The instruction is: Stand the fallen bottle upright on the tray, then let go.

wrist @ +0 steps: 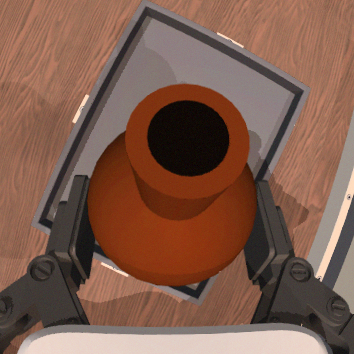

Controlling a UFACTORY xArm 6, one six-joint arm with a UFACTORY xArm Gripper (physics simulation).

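Places are measured from the arm's base along level axes (x right, y back, z down), in centimetres.
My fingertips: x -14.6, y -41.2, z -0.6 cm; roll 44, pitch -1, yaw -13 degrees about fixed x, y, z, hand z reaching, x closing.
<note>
For each thing: its middle in the pictures, then the offset to it from my fingertips. "*": a spot on its surface instead. Level surfaces: height alone.
- orange-brown bottle, body centre: (pixel 170 203) dx +0.1, dy +0.3, dz -0.5 cm
- grey tray, surface spot: (pixel 227 42) * dx +2.3, dy -14.3, dz +12.7 cm
- wooden surface, surface height: dz +15.2 cm
- grey object with a pale strip, surface spot: (pixel 336 232) * dx +19.1, dy +1.0, dz +12.2 cm
An orange-brown bottle (pixel 172 245) fills the middle of the wrist view, its round dark mouth facing the camera and its neck toward the upper part of the view. My gripper (pixel 170 195) is shut on the bottle, with one black finger pad against each side of its wide body. The grey tray (pixel 227 42) lies beneath the bottle, turned at an angle, with its rim showing around it. The bottle's base is hidden under its body, so I cannot tell whether it touches the tray.
Pale markers lie on the wooden surface (pixel 30 145) just outside the tray's sides. At the right edge stands part of another grey object with a pale strip (pixel 336 232) along it. Shadows fall on the tray floor and on the wood to its right.
</note>
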